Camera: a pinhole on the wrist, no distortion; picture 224 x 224 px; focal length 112.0 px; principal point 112.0 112.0 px. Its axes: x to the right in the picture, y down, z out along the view. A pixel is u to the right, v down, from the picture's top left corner.
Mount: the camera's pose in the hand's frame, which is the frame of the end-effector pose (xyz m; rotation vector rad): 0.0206 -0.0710 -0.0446 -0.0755 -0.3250 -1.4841
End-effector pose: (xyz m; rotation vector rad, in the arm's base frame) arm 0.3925 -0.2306 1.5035 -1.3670 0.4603 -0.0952
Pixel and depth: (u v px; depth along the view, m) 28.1 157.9 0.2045
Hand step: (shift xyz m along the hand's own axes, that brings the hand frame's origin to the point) 0.0609 0.1352 0.1233
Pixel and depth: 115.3 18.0 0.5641
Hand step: -0.5391 0.0086 0.4277
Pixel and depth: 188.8 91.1 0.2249
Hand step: -0.0503 -0.1679 0.2038
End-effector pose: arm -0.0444 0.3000 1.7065 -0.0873 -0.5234 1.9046
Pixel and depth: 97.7 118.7 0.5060
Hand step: -0.0376 0.1194 0.4260
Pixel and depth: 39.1 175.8 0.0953
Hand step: 0.0549 0.0175 0.0383
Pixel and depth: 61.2 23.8 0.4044
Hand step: -0.3702 0.1764 0.2464
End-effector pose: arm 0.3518 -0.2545 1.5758 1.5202 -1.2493 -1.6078
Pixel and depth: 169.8 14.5 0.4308
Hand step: -0.4092 -0.2136 0.3685
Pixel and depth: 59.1 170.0 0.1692
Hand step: 0.0744 0.0561 0.1091
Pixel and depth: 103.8 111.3 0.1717
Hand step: -0.0098 -0.0165 0.1158
